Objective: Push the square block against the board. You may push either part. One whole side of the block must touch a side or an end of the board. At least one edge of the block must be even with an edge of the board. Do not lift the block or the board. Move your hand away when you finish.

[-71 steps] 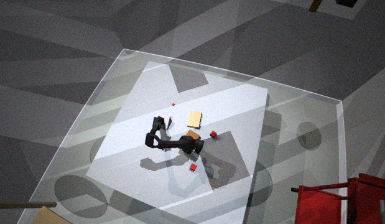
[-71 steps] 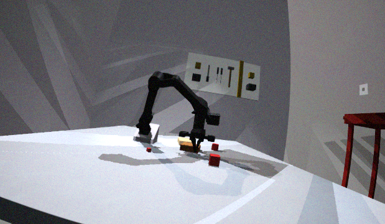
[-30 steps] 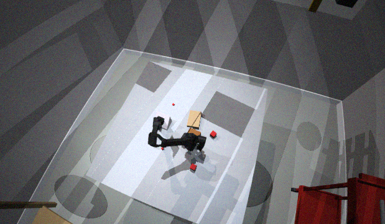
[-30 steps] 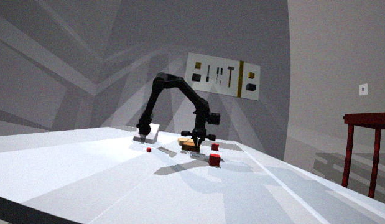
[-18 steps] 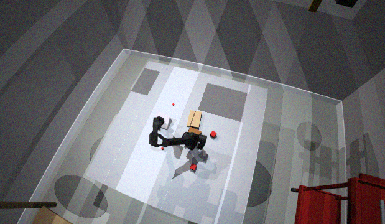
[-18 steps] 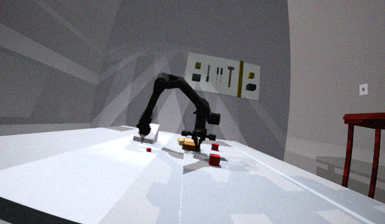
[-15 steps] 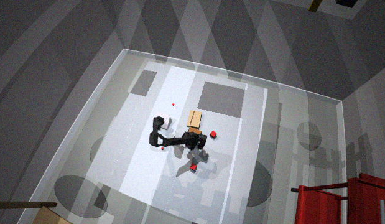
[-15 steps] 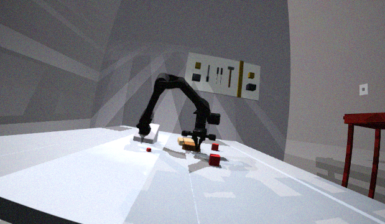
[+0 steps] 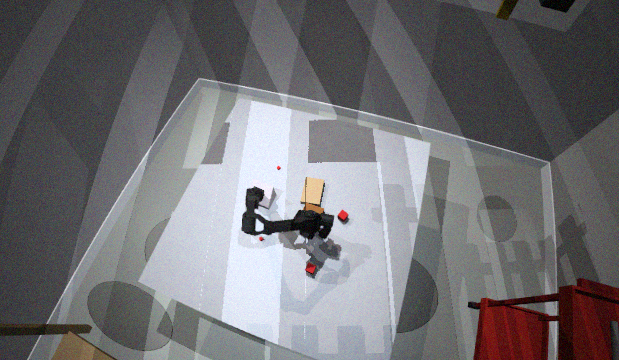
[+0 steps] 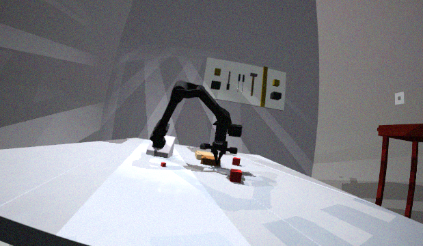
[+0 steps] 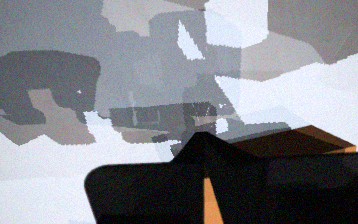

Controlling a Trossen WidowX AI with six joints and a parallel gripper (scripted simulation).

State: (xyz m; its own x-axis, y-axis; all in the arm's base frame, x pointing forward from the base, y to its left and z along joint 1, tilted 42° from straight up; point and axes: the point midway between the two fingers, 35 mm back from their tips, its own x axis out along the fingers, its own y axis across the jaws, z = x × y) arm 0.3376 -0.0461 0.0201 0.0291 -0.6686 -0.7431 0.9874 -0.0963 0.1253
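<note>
The orange square block is 40 mm behind my gripper tip, 70 mm to the left of it and 10 mm above it. From my gripper tip the other things lie so: tan board: 90 mm behind, 190 mm to the left, 10 mm above.
</note>
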